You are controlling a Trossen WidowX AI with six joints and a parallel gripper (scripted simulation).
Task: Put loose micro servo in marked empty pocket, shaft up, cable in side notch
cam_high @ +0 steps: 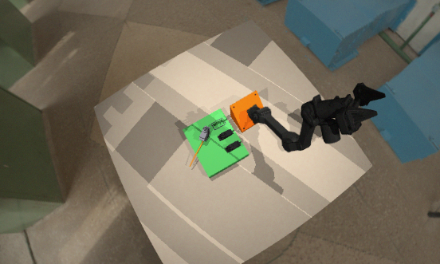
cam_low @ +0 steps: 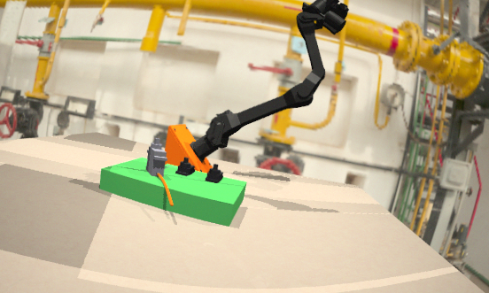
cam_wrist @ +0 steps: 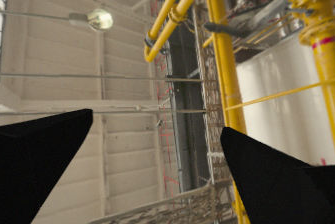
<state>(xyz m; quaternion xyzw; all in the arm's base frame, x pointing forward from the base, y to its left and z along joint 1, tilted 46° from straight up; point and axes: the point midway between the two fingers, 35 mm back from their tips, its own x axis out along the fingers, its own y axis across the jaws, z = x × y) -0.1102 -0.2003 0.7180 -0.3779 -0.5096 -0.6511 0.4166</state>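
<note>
My gripper tip is 730 mm above the green deck, 400 mm to the left of it and 380 mm short of it.
</note>
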